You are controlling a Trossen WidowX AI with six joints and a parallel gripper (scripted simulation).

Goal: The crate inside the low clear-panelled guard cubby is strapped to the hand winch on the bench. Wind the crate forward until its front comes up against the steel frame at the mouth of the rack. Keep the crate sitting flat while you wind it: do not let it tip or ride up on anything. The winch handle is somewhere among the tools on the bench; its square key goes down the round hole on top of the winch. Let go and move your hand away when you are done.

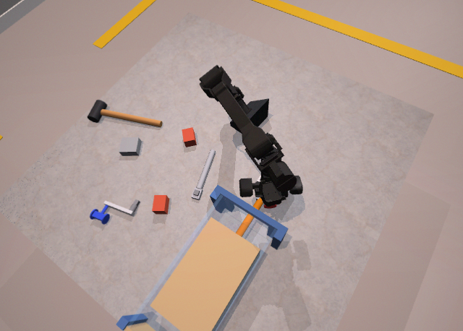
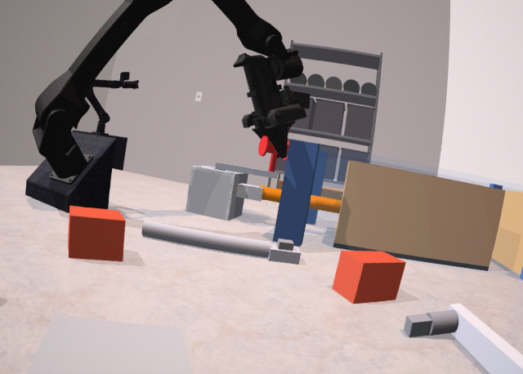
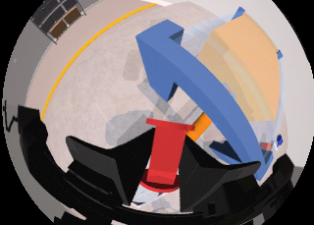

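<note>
My gripper tip is 50 mm past the crank handle, 30 mm to the left of it and 30 mm above it. The rest, counted from my gripper tip: frame 60 mm ahead, 40 mm to the right, 30 mm below; then red knob 10 mm to the right, 10 mm behind; then grey winch 120 mm behind, 100 mm below, 60 mm to the right.
</note>
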